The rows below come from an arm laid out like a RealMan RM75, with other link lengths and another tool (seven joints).
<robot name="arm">
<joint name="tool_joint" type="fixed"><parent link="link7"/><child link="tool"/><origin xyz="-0.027 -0.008 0.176" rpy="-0.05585 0 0.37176"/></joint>
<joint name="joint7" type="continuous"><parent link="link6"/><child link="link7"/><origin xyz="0 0 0.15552"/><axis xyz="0 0 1"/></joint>
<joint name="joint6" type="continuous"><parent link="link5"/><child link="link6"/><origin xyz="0 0 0"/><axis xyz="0 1 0"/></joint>
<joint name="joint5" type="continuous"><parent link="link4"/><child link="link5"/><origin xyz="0 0 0.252"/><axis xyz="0 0 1"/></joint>
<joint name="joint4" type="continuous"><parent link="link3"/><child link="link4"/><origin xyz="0 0 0"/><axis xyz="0 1 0"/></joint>
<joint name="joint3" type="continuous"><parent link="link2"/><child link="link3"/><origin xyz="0 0 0.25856"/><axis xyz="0 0 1"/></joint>
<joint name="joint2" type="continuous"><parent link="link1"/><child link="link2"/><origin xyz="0 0 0"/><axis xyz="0 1 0"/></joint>
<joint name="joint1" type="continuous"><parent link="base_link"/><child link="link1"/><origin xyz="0 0 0.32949"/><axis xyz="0 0 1"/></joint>
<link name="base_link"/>
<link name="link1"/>
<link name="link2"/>
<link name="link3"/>
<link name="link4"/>
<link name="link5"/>
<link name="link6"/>
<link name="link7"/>
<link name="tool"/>
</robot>
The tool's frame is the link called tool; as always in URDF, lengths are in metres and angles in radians. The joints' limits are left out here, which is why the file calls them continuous.
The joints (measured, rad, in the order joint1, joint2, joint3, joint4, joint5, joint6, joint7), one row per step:
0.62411 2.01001 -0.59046 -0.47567 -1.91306 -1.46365 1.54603
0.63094 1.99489 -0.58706 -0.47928 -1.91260 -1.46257 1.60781
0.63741 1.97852 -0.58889 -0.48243 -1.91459 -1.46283 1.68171
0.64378 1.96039 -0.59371 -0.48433 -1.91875 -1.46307 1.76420
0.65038 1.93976 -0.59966 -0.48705 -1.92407 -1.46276 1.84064
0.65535 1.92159 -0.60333 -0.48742 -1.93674 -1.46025 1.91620
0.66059 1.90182 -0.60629 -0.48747 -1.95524 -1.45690 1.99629
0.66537 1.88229 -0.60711 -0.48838 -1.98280 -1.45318 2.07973
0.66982 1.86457 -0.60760 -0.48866 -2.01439 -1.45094 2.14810
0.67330 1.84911 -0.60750 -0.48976 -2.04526 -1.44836 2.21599
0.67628 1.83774 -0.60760 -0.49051 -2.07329 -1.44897 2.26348
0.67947 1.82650 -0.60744 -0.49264 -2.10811 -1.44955 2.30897
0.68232 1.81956 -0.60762 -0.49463 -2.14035 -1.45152 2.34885
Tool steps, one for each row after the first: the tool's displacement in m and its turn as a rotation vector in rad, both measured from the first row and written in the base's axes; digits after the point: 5 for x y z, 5 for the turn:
0.00228 0.00691 0.00863 -0.01243 0.01674 -0.04061
0.00527 0.01239 0.01574 -0.03525 0.03473 -0.08813
0.00934 0.01720 0.02207 -0.06408 0.05278 -0.14237
0.01402 0.02228 0.02942 -0.08799 0.06392 -0.19203
0.02104 0.02592 0.03430 -0.11404 0.07234 -0.24741
0.02991 0.02933 0.03916 -0.14084 0.07739 -0.30871
0.04112 0.03179 0.04330 -0.16834 0.07768 -0.37615
0.05249 0.03264 0.04620 -0.19173 0.06953 -0.43382
0.06383 0.03310 0.04900 -0.21255 0.06360 -0.49302
0.07278 0.03205 0.05024 -0.22957 0.05369 -0.53507
0.08324 0.03026 0.05123 -0.24548 0.03626 -0.57731
0.09203 0.02745 0.05046 -0.26233 0.02095 -0.61461

